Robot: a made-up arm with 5 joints. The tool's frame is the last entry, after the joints.
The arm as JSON. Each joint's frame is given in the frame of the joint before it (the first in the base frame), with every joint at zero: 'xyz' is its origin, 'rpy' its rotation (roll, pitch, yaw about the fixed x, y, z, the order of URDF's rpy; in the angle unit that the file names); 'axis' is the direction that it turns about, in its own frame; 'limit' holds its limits. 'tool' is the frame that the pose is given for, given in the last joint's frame.
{
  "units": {
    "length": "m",
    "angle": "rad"
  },
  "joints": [
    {
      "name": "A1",
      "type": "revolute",
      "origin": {
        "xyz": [
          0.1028,
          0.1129,
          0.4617
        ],
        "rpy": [
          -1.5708,
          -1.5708,
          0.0
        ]
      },
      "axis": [
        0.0,
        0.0,
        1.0
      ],
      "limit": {
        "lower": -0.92,
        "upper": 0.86
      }
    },
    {
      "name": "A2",
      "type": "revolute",
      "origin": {
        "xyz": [
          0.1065,
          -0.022,
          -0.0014
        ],
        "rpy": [
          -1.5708,
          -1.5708,
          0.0
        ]
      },
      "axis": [
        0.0,
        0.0,
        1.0
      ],
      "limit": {
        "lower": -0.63,
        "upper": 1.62
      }
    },
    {
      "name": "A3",
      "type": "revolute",
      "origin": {
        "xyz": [
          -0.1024,
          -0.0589,
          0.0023
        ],
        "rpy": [
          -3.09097,
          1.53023,
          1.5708
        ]
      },
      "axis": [
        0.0,
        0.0,
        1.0
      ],
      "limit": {
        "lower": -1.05,
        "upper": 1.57
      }
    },
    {
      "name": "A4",
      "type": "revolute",
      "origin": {
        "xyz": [
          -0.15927,
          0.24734,
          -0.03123
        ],
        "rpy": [
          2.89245,
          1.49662,
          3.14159
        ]
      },
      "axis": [
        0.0,
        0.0,
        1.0
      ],
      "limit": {
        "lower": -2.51,
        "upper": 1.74
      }
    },
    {
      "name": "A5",
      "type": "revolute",
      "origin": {
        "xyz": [
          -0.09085,
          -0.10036,
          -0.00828
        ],
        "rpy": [
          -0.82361,
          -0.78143,
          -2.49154
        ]
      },
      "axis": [
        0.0,
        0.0,
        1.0
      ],
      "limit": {
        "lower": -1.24,
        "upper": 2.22
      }
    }
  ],
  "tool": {
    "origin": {
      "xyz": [
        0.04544,
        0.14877,
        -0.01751
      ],
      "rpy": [
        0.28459,
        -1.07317,
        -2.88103
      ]
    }
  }
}
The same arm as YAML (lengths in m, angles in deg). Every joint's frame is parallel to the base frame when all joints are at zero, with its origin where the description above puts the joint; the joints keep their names.
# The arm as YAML. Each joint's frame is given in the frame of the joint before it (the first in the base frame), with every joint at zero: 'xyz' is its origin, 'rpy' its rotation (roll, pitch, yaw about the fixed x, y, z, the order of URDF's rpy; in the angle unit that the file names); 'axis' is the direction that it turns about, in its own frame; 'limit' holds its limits. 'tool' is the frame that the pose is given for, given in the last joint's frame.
units:
  length: m
  angle: deg
joints:
  - name: A1
    type: revolute
    origin:
      xyz: [0.1028, 0.1129, 0.4617]
      rpy: [0.0, 0.0, 0.0]
    axis: "+y"
    limit:
      lower: -52.71
      upper: 49.27
  - name: A2
    type: revolute
    origin:
      xyz: [-0.022, -0.0014, 0.1065]
      rpy: [0.0, 0.0, 0.0]
    axis: "+x"
    limit:
      lower: -36.1
      upper: 92.82
  - name: A3
    type: revolute
    origin:
      xyz: [0.0023, -0.1024, -0.0589]
      rpy: [0.0, 0.0, 0.0]
    axis: [-0.0405, -0.0506, -0.997897]
    limit:
      lower: -60.16
      upper: 89.95
  - name: A4
    type: revolute
    origin:
      xyz: [0.1599, 0.2486, 0.0122]
      rpy: [0.0, 0.0, 0.0]
    axis: [-0.963262, 0.24989, 0.098396]
    limit:
      lower: -143.81
      upper: 99.69
  - name: A5
    type: revolute
    origin:
      xyz: [-0.0268, -0.1037, -0.0832]
      rpy: [0.0, 0.0, 0.0]
    axis: [-0.44181, -0.122403, 0.888719]
    limit:
      lower: -71.05
      upper: 127.2
tool:
  origin:
    xyz: [0.013, -0.1522, -0.0342]
    rpy: [-57.46, -82.08, 104.09]

